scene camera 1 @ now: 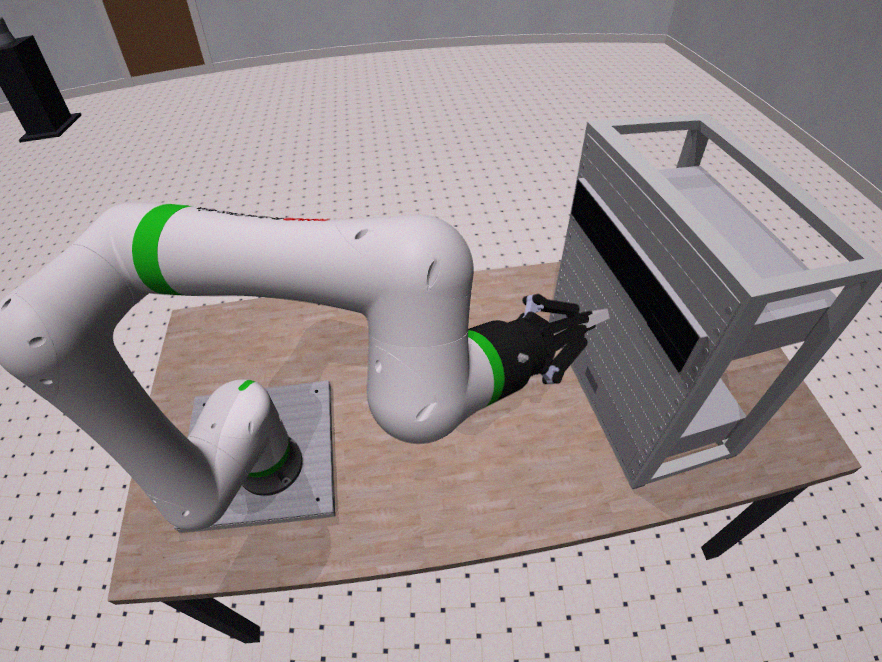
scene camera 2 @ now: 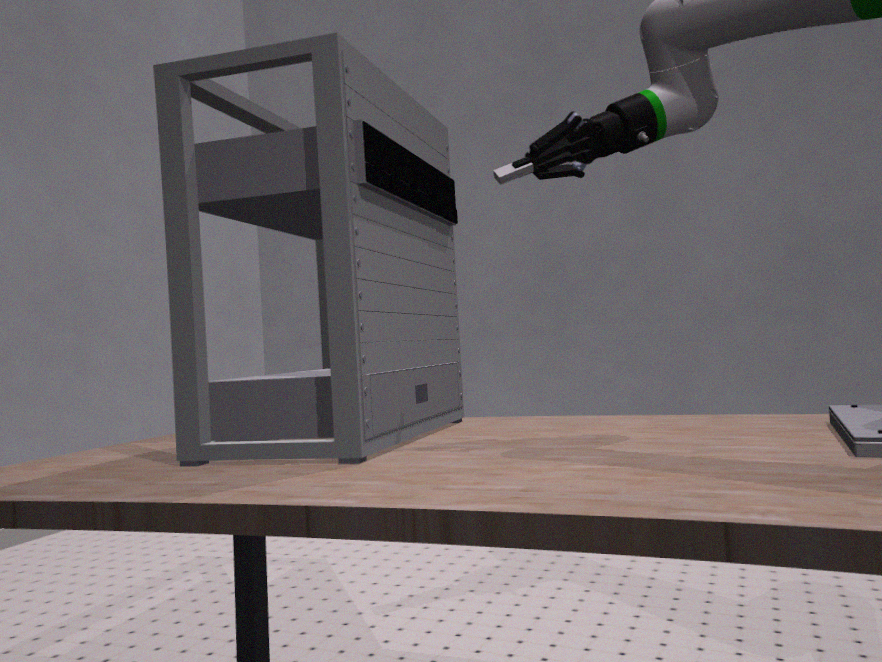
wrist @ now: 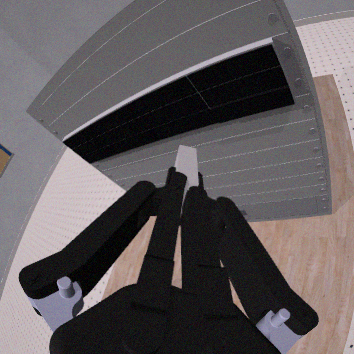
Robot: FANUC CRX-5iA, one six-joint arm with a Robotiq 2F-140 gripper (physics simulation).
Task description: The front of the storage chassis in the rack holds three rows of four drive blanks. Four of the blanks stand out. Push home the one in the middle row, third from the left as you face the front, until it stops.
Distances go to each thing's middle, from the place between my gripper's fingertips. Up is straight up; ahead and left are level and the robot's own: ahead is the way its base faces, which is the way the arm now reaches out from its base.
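My hand is 15 cm above the grey rack (scene camera 2: 371, 183), and it's 24 cm short of the rack and 17 cm to the right of it.
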